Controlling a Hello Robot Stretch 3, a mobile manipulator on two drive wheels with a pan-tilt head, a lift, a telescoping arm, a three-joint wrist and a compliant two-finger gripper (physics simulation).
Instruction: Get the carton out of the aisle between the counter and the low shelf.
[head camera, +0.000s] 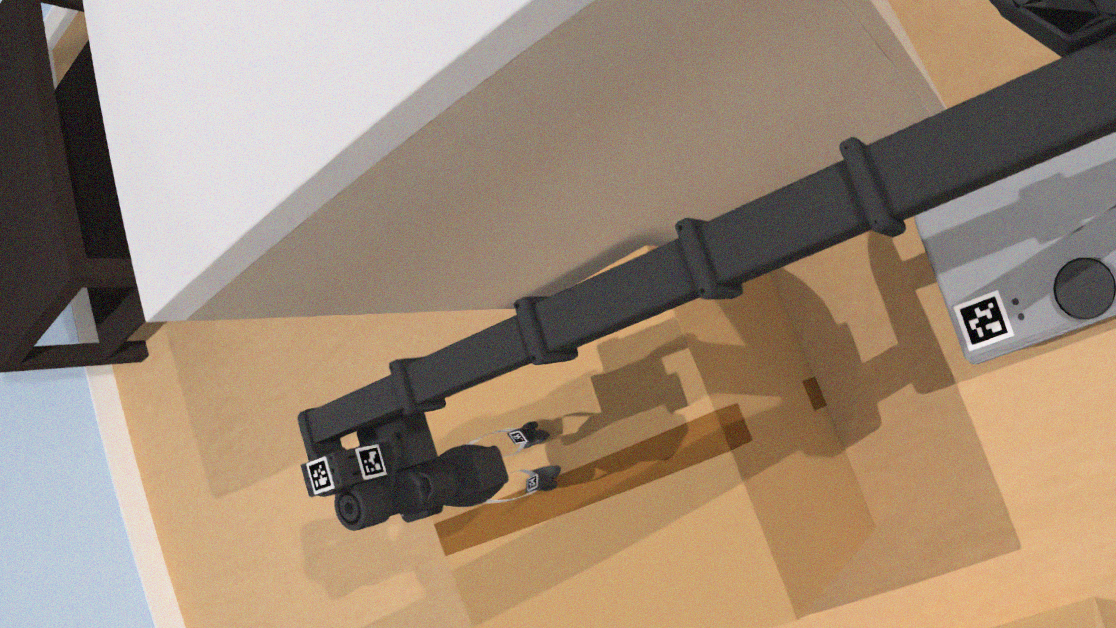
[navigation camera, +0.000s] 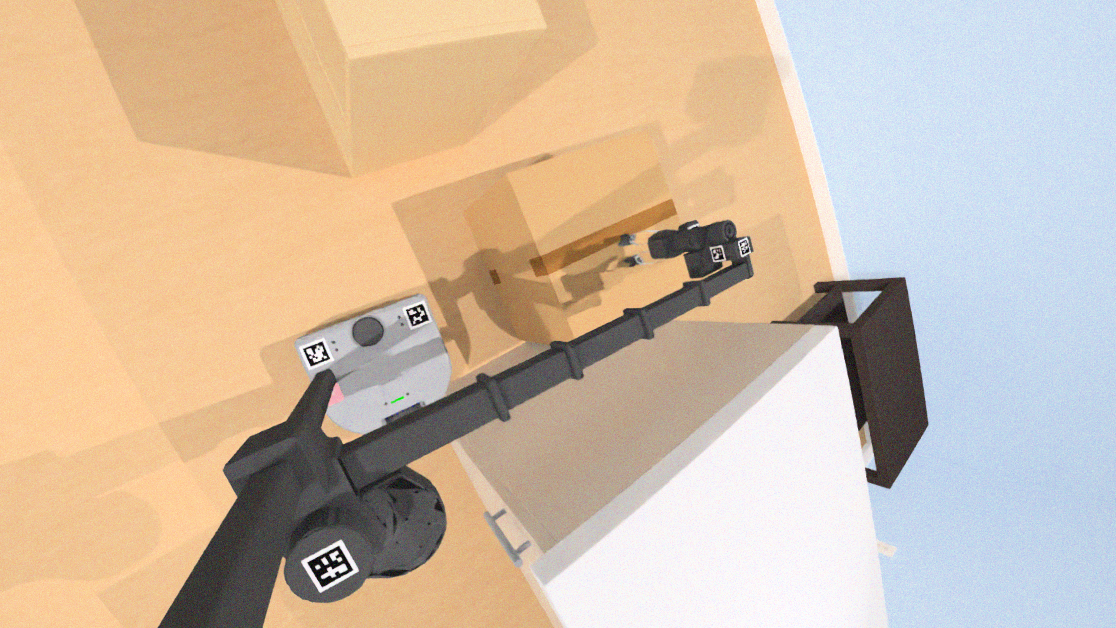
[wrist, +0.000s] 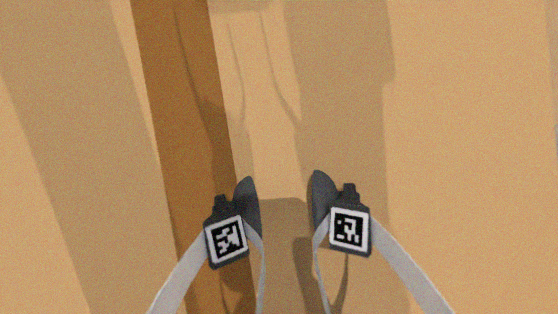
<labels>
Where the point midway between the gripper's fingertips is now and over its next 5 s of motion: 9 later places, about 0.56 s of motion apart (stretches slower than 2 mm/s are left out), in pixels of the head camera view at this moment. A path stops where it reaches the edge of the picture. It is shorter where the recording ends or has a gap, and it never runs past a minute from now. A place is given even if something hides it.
The gripper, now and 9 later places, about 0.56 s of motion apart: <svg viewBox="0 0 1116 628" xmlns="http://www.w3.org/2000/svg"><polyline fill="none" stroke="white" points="547,454 537,455 508,463 495,462 479,386 473,343 484,336 513,330 524,330 523,330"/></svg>
</labels>
